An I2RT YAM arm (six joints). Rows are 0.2 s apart.
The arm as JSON. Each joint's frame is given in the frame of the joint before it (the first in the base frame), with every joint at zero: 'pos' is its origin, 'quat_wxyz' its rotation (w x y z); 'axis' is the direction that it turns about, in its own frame. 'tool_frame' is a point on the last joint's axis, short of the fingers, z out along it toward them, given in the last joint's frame.
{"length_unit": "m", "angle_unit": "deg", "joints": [
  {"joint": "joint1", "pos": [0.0, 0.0, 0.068], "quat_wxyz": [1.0, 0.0, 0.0, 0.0], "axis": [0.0, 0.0, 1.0]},
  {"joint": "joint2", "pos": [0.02, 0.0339, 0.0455], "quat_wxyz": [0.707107, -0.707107, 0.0, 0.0], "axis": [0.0, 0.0, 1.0]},
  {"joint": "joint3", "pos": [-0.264, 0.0, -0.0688], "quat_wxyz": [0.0, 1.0, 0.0, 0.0], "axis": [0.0, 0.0, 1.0]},
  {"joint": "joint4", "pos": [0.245, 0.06, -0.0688], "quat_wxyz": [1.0, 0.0, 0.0, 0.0], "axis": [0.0, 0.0, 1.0]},
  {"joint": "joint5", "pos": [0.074, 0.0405, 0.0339], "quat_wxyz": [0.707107, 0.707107, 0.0, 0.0], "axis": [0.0, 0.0, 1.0]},
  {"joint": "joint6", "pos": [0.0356, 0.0, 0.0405], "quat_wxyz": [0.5, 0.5, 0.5, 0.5], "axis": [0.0, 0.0, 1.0]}
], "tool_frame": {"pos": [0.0, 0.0, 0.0], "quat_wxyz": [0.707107, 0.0, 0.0, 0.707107]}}
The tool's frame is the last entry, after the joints.
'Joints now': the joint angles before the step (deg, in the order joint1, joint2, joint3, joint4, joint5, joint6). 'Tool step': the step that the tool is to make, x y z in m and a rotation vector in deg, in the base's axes. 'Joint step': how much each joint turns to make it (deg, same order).
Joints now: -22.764 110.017 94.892 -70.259 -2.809 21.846
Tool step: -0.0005 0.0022 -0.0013 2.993 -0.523 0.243
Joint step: -0.001 0.006 -0.297 -0.375 -2.972 -0.022
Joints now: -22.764 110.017 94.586 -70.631 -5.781 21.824
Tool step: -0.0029 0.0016 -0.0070 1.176 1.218 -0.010
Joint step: -0.004 0.001 -1.562 -0.011 -0.612 0.040
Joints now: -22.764 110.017 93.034 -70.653 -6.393 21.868
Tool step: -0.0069 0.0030 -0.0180 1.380 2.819 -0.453
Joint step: -0.002 0.002 -4.087 1.008 -0.175 0.457
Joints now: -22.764 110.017 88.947 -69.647 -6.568 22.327
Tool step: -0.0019 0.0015 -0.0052 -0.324 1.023 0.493
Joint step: 0.173 0.006 -1.181 0.335 0.700 -0.307
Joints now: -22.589 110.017 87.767 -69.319 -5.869 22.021
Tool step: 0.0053 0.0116 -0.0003 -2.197 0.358 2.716
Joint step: 2.260 0.000 -0.039 0.475 2.186 -0.407
